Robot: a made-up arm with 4 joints.
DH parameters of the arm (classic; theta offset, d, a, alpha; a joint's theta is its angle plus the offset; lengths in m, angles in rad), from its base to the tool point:
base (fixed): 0 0.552 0.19 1.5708
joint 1: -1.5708 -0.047 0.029 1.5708
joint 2: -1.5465 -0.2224 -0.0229 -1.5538
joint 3: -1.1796 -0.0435 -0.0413 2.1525
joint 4: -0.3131 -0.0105 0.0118 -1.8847
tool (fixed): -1.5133 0.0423 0 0
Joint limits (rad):
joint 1: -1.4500..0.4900
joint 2: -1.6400..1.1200
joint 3: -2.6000..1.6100
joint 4: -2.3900..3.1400
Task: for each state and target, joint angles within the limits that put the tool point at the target. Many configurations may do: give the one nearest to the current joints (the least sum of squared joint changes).
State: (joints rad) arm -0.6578 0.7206 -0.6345 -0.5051
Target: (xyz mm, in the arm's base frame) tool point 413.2 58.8 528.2
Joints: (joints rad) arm -0.0675 0.9001 -0.3340 -0.7165
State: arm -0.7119 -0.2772 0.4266 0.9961
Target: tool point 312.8 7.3 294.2
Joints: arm -0.9485 -0.5084 -0.0305 1.1349
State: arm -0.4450 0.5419 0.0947 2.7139
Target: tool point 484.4 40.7 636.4
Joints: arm 0.1708 0.5576 0.2105 2.7519
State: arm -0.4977 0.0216 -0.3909 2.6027
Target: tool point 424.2 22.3 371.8
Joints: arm -0.7339 -0.5599 -0.2477 3.0967
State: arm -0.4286 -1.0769 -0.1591 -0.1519
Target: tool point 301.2 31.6 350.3
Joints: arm -0.8923 -1.3497 -0.5489 -0.4255
